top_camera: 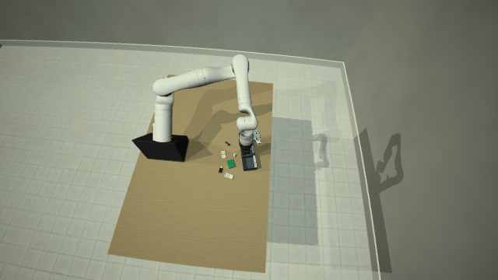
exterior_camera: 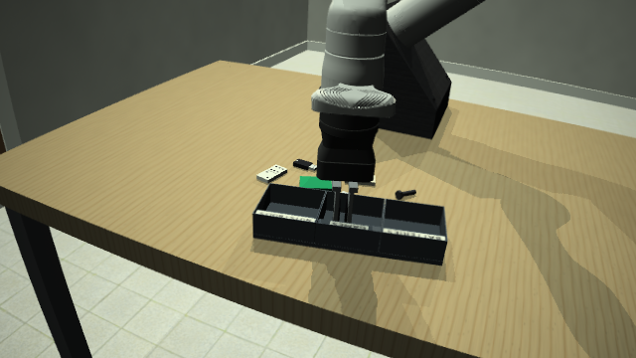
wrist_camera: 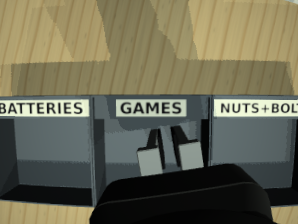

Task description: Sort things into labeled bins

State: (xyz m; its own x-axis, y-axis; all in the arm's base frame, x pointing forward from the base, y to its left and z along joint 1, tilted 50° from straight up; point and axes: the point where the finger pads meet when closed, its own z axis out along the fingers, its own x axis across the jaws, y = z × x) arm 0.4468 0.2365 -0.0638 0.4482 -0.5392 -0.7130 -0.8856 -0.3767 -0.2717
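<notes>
My gripper is now 2 cm above the black three-part bin, 1 cm to the right of it and 1 cm past it. Round my hand: flat green piece 9 cm to the right, 9 cm behind, 3 cm below; black bolt 14 cm behind, 4 cm to the left, 3 cm below; small white thing 8 cm behind, 3 cm to the right, 3 cm below.
</notes>
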